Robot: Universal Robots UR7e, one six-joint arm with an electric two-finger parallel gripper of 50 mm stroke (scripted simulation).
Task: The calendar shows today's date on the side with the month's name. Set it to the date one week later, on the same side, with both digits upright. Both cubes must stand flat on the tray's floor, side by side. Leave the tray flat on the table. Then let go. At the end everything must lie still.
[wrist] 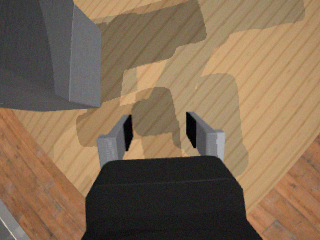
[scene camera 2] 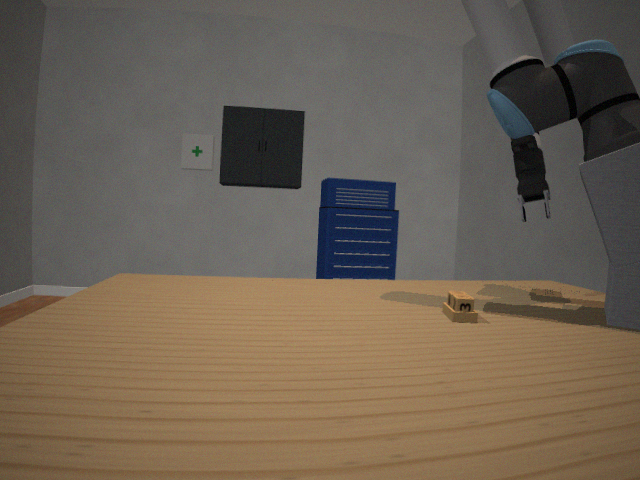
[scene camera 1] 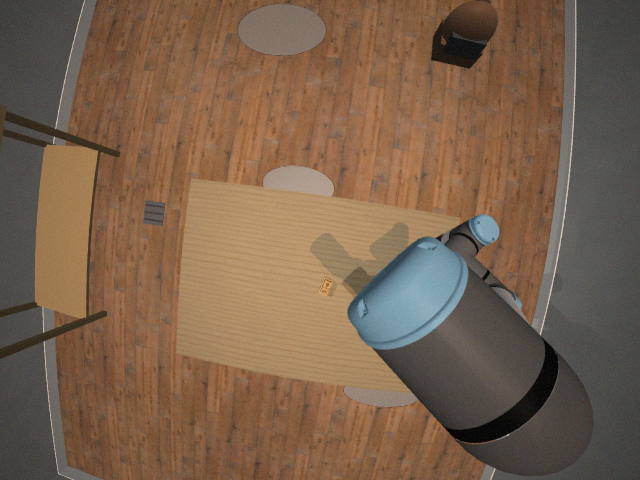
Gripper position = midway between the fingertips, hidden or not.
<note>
In view: the gripper (scene camera 2: 536,218).
The gripper shows as well in the wrist view (wrist: 159,124).
</note>
